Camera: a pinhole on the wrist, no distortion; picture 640 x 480 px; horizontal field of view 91.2 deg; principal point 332.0 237.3 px. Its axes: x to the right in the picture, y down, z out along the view. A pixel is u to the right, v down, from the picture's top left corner.
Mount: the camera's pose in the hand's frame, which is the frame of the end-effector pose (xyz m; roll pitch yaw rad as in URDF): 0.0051 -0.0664 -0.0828 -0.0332 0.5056 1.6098
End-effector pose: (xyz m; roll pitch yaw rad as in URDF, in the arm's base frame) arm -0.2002 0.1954 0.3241 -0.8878 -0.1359 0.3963
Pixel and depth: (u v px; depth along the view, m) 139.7 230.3 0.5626
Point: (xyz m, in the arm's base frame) -0.4041 0.5292 0.7586
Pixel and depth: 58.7 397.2 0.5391
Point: -0.6535 0.3582 0.8450
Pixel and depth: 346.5 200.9 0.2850
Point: -0.2526 0.3666 0.3630
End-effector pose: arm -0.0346 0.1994 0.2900 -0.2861 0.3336 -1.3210
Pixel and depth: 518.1 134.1 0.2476
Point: 0.1729 0.1822 0.2767
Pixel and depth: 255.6 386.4 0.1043
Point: -0.0765 0.2263 0.3345
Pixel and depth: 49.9 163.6 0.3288
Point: -0.0412 -0.0047 0.6262
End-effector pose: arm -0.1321 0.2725 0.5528 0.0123 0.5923 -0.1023
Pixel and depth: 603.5 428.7 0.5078
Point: -0.2810 0.8350 0.8669
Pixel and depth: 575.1 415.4 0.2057
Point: -0.2104 0.4471 0.6394
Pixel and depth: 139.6 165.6 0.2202
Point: -0.0024 0.1810 0.6715
